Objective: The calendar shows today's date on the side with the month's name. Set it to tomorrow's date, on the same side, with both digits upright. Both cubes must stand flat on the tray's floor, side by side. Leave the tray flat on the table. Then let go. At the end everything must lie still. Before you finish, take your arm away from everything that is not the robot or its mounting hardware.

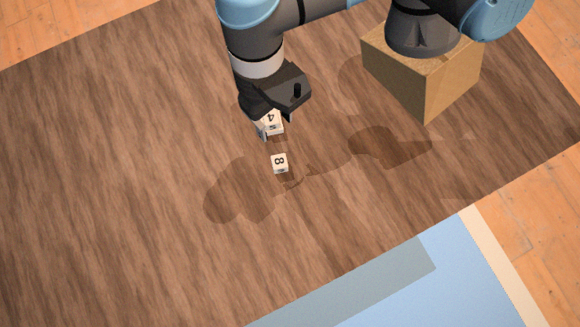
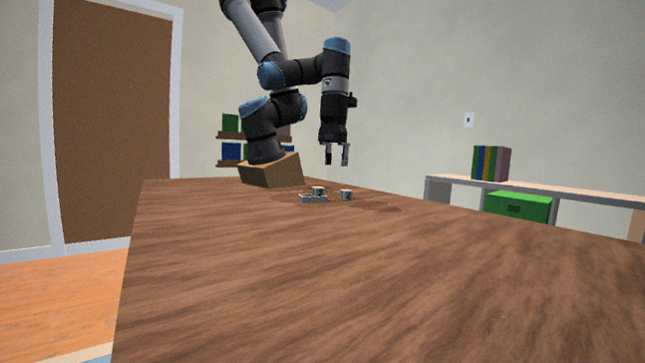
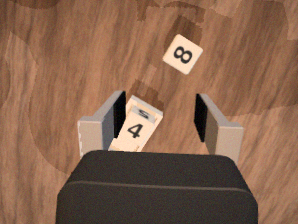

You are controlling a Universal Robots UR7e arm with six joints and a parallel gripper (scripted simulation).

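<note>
My hand is 10 mm past the digit cube, 50 mm to the left of it and 90 mm above it. From my hand the other things lie so: calendar tray 20 mm behind, 70 mm to the right, 110 mm below.
</note>
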